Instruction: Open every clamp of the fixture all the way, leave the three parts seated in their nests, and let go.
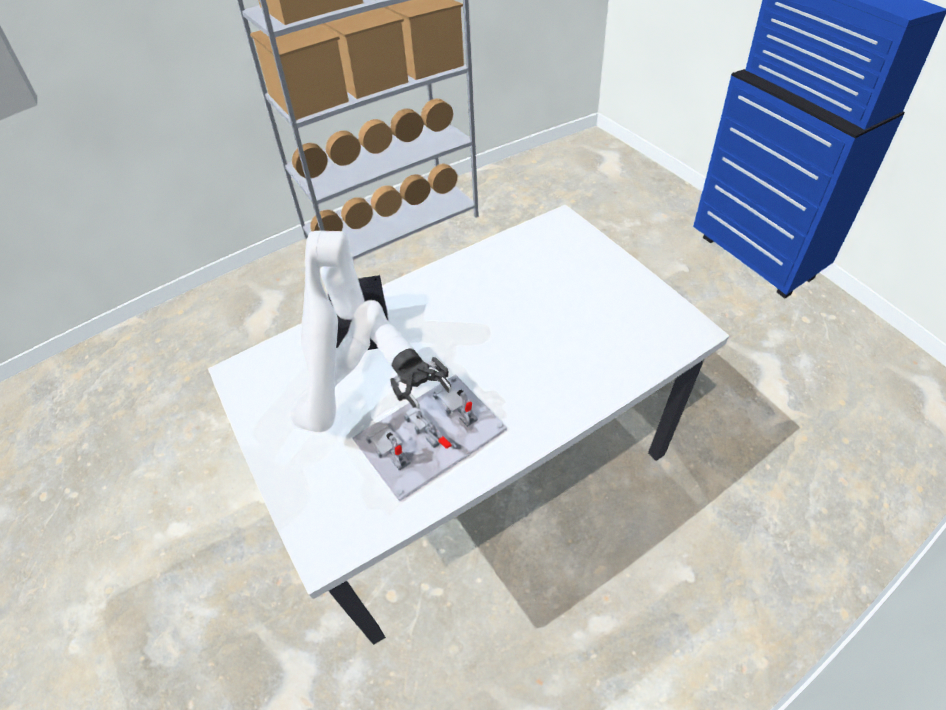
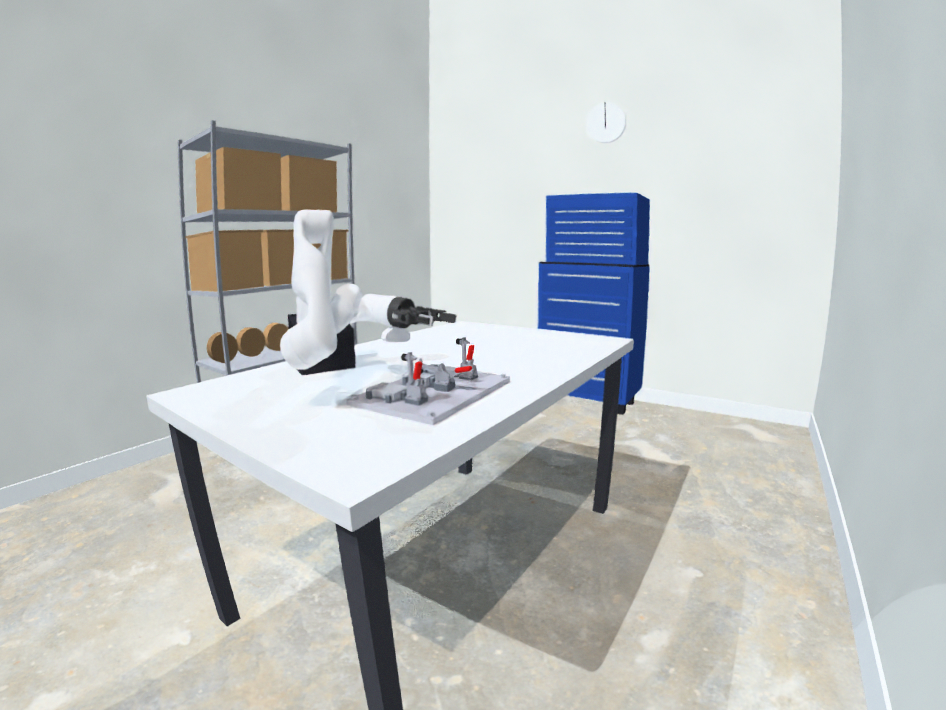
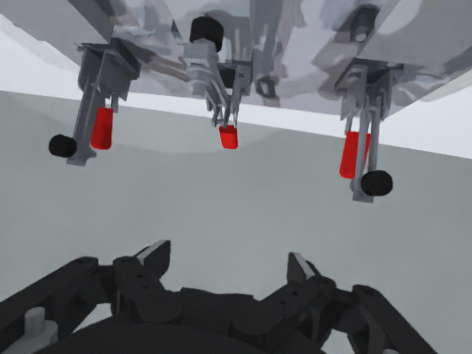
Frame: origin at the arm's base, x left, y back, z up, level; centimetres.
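Where they show: gripper, fingertip midpoint: (image 1: 434, 398) (image 2: 444, 320) (image 3: 228, 259); arm's base, origin of the base link: (image 1: 350, 306).
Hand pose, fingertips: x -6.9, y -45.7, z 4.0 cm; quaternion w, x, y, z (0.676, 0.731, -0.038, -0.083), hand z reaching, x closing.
Observation:
Things, the pixels of their centre, and the offset from my fingertips. Level surfaces: height alone.
- fixture plate, body centre: (image 3: 229, 22) (image 2: 433, 390) (image 1: 429, 434) dx -2.0, dy +2.3, dz -16.6 cm
- left clamp's red handle, body centre: (image 3: 108, 107) (image 2: 419, 380) (image 1: 400, 455) dx -13.4, dy -0.3, dz -10.8 cm
- right clamp's red handle, body centre: (image 3: 355, 131) (image 2: 471, 360) (image 1: 469, 411) dx +8.4, dy -3.2, dz -11.3 cm
- middle clamp's red handle, body centre: (image 3: 227, 128) (image 2: 456, 370) (image 1: 440, 438) dx -2.8, dy -4.1, dz -10.8 cm
- left part, body centre: (image 2: 388, 390) (image 1: 384, 439) dx -12.3, dy +8.4, dz -14.5 cm
- white table, its level: dz -17.3 cm
The fixture plate (image 1: 489, 428) (image 2: 439, 413) carries three clamps. The left clamp's red handle (image 1: 398, 450) (image 2: 417, 370) (image 3: 102, 129) and the right clamp's red handle (image 1: 468, 407) (image 2: 470, 352) (image 3: 354, 155) stand up, with both clamp arms raised. The middle clamp's red handle (image 1: 444, 442) (image 2: 463, 369) (image 3: 228, 137) lies low, and its black tip (image 3: 206, 31) is down toward the plate. Grey parts sit beside the clamps; the left part (image 2: 385, 391) lies low on the plate. Exact seating is unclear. My gripper (image 1: 431, 394) (image 3: 228, 259) is open and empty, above the plate's robot-side edge.
The fixture rests on the white table (image 1: 550, 305) (image 2: 259, 435) near its front edge. The two raised clamp arms stand on either side of the middle clamp. A shelf rack (image 1: 473, 145) (image 2: 218, 267) and a blue tool cabinet (image 1: 863, 183) (image 2: 638, 305) stand beyond the table.

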